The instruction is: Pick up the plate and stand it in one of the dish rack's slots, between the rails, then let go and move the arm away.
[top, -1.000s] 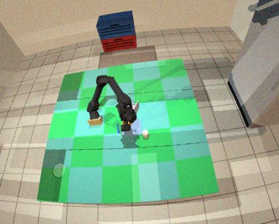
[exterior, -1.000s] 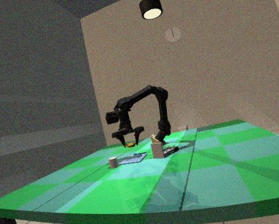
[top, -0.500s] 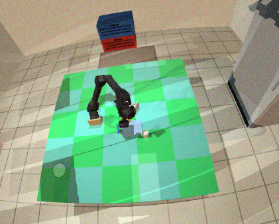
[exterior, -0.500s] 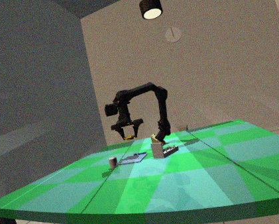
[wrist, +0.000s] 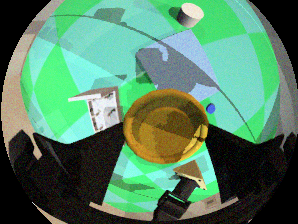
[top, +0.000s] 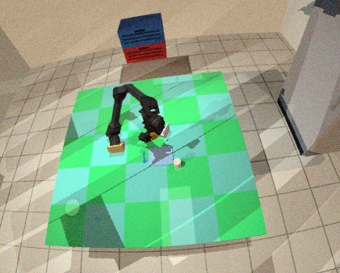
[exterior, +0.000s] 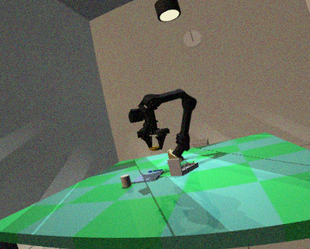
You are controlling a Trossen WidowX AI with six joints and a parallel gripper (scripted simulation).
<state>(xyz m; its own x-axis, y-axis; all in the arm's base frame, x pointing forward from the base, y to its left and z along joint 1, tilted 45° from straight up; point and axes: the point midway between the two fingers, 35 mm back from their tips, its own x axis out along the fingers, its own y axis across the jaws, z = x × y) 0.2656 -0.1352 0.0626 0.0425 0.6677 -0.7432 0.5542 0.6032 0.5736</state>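
The dish rack lies 12 cm to the left of my gripper tip, 11 cm below it and 3 cm ahead of it. The rest, counted from my gripper tip: blue spoon: 13 cm below, 9 cm behind, 6 cm to the right; yellow plate: 1 cm above; pale blue pad: 13 cm below, 7 cm to the right, 2 cm ahead.
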